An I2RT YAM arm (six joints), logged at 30 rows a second.
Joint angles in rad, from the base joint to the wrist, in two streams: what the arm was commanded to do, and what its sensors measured. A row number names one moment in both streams.
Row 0, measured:
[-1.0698 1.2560 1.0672 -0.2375 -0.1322 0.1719]
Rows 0 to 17, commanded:
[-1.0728 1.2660 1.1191 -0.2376 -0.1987 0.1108]
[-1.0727 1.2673 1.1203 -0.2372 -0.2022 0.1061]
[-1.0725 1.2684 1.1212 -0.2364 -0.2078 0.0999]
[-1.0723 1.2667 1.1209 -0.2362 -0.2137 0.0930]
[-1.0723 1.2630 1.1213 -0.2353 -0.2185 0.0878]
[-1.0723 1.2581 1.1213 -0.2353 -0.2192 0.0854]
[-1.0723 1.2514 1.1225 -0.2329 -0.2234 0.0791]
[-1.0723 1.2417 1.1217 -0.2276 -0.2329 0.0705]
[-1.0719 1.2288 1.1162 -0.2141 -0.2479 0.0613]
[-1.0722 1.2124 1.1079 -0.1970 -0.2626 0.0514]
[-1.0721 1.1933 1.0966 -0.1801 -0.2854 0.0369]
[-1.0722 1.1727 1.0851 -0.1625 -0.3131 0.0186]
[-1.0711 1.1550 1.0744 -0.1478 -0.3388 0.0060]
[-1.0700 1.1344 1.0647 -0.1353 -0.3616 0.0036]
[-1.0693 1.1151 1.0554 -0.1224 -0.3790 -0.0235]
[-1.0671 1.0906 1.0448 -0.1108 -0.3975 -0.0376]
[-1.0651 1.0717 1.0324 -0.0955 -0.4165 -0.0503]
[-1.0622 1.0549 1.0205 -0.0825 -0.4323 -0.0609]
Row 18, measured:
[-1.0698 1.1488 1.0645 -0.1749 -0.3065 0.0216]
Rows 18 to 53, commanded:
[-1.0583 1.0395 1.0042 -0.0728 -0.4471 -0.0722]
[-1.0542 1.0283 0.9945 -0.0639 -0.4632 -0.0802]
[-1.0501 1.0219 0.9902 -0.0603 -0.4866 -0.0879]
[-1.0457 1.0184 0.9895 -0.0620 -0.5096 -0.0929]
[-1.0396 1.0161 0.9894 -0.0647 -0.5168 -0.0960]
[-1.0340 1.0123 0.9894 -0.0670 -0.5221 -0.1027]
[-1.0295 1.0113 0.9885 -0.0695 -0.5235 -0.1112]
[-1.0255 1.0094 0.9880 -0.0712 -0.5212 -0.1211]
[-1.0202 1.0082 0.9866 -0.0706 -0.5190 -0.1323]
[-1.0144 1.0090 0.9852 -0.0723 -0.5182 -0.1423]
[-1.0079 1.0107 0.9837 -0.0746 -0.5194 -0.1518]
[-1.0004 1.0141 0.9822 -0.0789 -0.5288 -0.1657]
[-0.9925 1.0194 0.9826 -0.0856 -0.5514 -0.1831]
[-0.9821 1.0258 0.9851 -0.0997 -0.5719 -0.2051]
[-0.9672 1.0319 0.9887 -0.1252 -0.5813 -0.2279]
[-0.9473 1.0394 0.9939 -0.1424 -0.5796 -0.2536]
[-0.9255 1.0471 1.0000 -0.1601 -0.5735 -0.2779]
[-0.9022 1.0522 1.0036 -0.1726 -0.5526 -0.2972]
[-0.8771 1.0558 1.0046 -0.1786 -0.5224 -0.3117]
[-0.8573 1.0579 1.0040 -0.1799 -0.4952 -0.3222]
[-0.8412 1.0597 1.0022 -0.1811 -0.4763 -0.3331]
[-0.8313 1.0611 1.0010 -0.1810 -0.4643 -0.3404]
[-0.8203 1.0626 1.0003 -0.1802 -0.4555 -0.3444]
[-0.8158 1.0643 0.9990 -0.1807 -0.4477 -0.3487]
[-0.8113 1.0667 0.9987 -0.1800 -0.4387 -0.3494]
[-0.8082 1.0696 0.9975 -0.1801 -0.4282 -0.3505]
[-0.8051 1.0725 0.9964 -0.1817 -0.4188 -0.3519]
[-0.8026 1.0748 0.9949 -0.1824 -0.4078 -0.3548]
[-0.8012 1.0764 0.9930 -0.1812 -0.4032 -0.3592]
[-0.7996 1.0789 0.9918 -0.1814 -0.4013 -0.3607]
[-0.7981 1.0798 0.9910 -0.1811 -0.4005 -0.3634]
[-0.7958 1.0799 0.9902 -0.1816 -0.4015 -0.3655]
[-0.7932 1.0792 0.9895 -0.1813 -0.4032 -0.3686]
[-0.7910 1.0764 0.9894 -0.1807 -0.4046 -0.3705]
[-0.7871 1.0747 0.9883 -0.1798 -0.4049 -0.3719]
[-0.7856 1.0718 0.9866 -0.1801 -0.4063 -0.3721]
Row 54, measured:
[-0.7982 1.0756 0.9909 -0.1673 -0.4320 -0.3496]
